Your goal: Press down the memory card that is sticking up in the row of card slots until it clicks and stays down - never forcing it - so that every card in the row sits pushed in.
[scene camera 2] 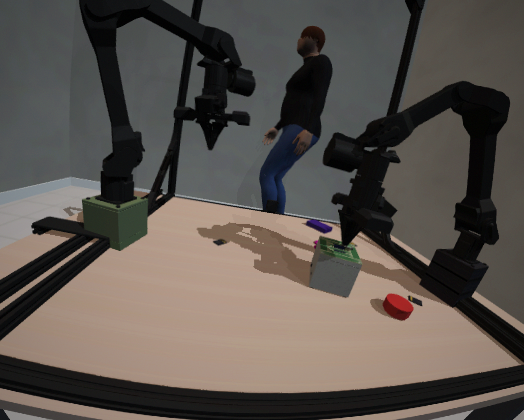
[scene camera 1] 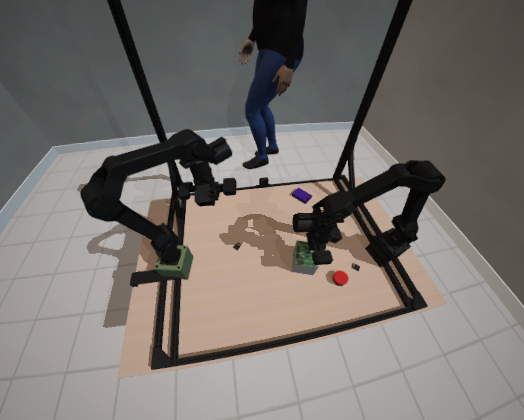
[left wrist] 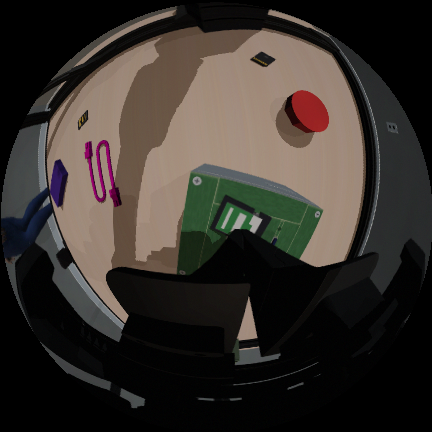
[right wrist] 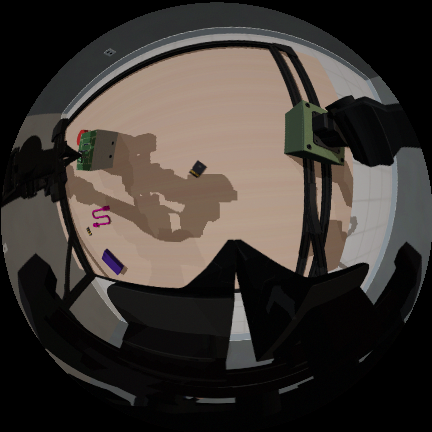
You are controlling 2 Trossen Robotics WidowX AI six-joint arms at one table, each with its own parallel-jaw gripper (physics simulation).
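Frame: origin at the left arm's base, x down, y ahead, z right, level; metres.
Where they show: left gripper, fingertip midpoint: [scene camera 2: 344, 245] [scene camera 1: 310, 250] [left wrist: 239, 235] [right wrist: 80, 155]; right gripper, fingertip midpoint: [scene camera 2: 210, 150] [scene camera 1: 213, 204] [right wrist: 233, 245]; left arm's base at its link origin: [scene camera 2: 462, 257] [scene camera 1: 394, 240]; right arm's base at its link origin: [scene camera 2: 116, 198] [scene camera 1: 171, 256] [right wrist: 326, 131].
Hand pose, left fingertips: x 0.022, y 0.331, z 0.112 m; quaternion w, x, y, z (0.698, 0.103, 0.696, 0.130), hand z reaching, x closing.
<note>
Things, the pixels of their top centre, and the offset from my left fingertips. "spot": a spot on its surface instead. Level surfaces: height alone.
- grey box at its top centre: [scene camera 2: 338, 249] [right wrist: 85, 150] [scene camera 1: 307, 253] dy +0.016, dx +0.008, dz -0.004 m
- green circuit-board top at its surface level: dx +0.007 m
- dark blue card edge at a spot on its surface: [left wrist: 274, 241] spot: dy +0.017, dx +0.005, dz -0.023 m
- red disc at its top centre: [left wrist: 311, 109] [scene camera 2: 399, 302] [scene camera 1: 341, 277] dy -0.082, dx +0.067, dz -0.128 m
- purple block at its top centre: [left wrist: 54, 184] [right wrist: 110, 263] [scene camera 2: 319, 224] [scene camera 1: 302, 194] dy -0.173, dx +0.075, dz +0.326 m
- magenta cable at a spot on its surface: [left wrist: 116, 197] spot: dy -0.057, dx +0.087, dz +0.149 m
A grey box [scene camera 1: 305, 269] [scene camera 2: 334, 275] [right wrist: 105, 150] with a green circuit-board top [left wrist: 201, 200] stands right of the table's middle in both scene views. In the left wrist view a dark blue card edge [left wrist: 274, 241] shows on the board beside a black-framed part with white bars. My left gripper [scene camera 2: 348, 243] [left wrist: 239, 235] is shut and empty, pointing down with its tips at the board top. The tips hide part of the card row; contact and the raised card's height cannot be told. My right gripper [scene camera 2: 211, 148] [right wrist: 233, 245] is shut and empty, high at the left, away from the box.
A red disc [scene camera 1: 340, 278] [scene camera 2: 398, 306] [left wrist: 310, 111] lies right of the box. Loose black cards [scene camera 1: 237, 246] [scene camera 1: 355, 267] lie apart on the table. A purple block [scene camera 1: 302, 195] [scene camera 2: 319, 225] and a magenta cable [left wrist: 116, 197] lie behind the box. A person stands behind the table.
</note>
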